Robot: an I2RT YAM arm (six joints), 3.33 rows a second.
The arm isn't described. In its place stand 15 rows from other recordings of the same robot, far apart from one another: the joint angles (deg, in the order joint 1, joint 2, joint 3, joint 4, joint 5, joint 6), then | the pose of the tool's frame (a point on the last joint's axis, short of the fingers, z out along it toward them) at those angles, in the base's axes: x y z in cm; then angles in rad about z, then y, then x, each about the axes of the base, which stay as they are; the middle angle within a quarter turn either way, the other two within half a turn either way.
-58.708, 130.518, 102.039, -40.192, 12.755, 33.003 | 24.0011 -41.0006 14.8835 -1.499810 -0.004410 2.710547
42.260, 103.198, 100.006, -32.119, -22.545, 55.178 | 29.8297 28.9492 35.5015 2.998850 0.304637 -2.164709
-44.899, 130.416, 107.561, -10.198, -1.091, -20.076 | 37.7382 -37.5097 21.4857 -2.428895 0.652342 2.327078
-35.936, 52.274, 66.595, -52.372, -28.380, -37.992 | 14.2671 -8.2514 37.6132 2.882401 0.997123 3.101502
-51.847, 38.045, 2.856, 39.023, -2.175, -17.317 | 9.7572 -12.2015 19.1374 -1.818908 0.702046 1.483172
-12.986, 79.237, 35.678, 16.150, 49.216, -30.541 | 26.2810 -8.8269 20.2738 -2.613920 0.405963 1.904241
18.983, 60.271, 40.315, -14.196, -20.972, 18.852 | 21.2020 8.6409 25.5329 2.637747 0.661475 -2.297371
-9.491, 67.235, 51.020, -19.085, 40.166, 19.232 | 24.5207 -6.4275 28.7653 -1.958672 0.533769 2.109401
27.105, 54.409, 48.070, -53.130, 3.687, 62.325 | 15.4259 7.6384 26.6426 -2.560541 0.501310 -2.942160
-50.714, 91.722, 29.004, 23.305, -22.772, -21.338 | 18.5484 -20.4968 11.9315 -2.597350 0.849048 2.659567
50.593, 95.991, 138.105, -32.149, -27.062, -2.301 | 17.3596 23.6800 60.3157 1.418155 0.206739 -1.412685
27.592, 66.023, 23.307, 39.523, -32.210, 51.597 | 20.1599 12.6769 22.6806 2.528436 0.525708 -1.625308
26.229, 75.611, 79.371, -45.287, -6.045, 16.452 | 24.6673 12.5713 37.2627 2.719650 0.670378 -2.570610
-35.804, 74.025, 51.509, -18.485, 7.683, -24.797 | 22.3585 -16.7147 25.7217 -2.680916 0.556681 2.443095
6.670, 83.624, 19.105, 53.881, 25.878, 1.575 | 25.4537 1.4123 16.0940 -2.061544 1.191625 2.036123
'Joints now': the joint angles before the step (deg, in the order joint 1, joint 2, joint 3, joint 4, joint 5, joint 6). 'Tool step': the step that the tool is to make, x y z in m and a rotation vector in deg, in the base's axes. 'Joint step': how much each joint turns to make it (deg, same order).
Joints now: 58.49, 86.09, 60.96, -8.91, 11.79, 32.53
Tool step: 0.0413, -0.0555, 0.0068, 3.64, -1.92, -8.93
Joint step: -11.85, -4.98, -4.35, 3.61, -2.84, -0.97
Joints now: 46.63, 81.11, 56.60, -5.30, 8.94, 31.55
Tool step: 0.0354, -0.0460, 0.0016, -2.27, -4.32, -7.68
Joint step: -10.40, -1.08, -1.51, 2.99, -0.21, -5.36
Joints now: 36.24, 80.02, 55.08, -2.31, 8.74, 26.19
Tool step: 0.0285, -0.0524, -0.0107, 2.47, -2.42, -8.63
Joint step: -11.04, -0.12, -3.93, 7.18, -2.55, -0.24
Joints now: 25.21, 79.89, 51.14, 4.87, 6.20, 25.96
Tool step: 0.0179, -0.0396, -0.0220, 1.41, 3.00, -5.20
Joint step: -8.22, 2.34, -2.30, 2.29, -3.75, 0.89
